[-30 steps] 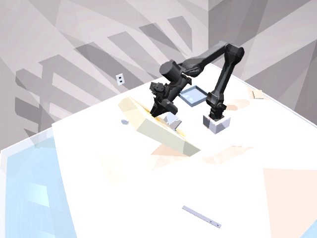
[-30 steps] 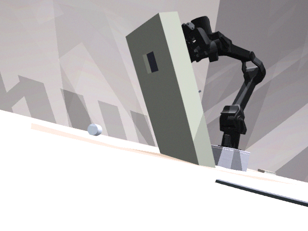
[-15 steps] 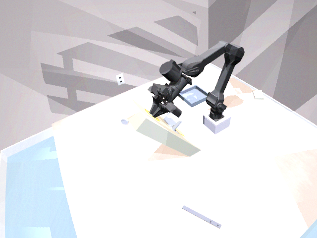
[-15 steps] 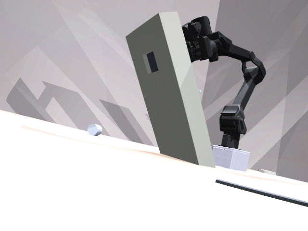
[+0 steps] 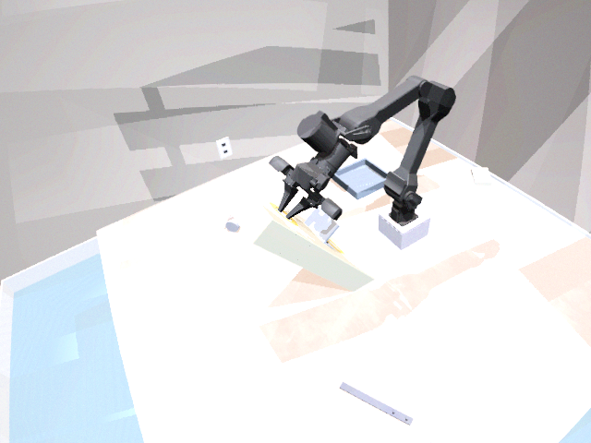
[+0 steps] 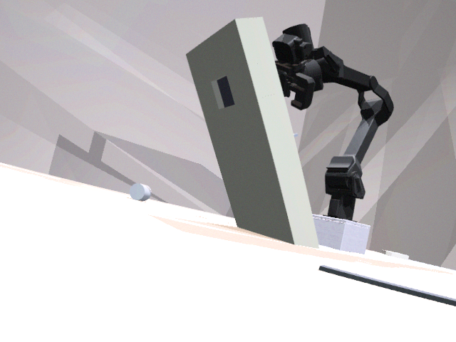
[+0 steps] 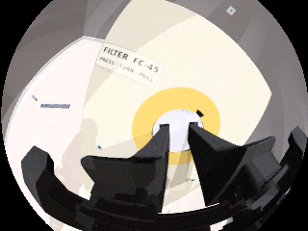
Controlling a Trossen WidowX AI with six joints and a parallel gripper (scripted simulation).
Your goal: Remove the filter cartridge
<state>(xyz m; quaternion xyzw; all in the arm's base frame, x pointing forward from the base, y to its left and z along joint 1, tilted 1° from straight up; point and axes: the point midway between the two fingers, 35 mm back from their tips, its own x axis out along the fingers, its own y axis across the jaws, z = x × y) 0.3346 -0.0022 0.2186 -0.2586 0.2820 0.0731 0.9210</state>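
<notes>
Right now the round filter cartridge is 10 mm ahead of my gripper tip and 10 mm below it. Round my gripper tip: service panel (40 mm behind, 80 mm below); then blue tray (430 mm behind, 280 mm to the right, 260 mm below); then grey hatch flap (100 mm behind, 100 mm below).
</notes>
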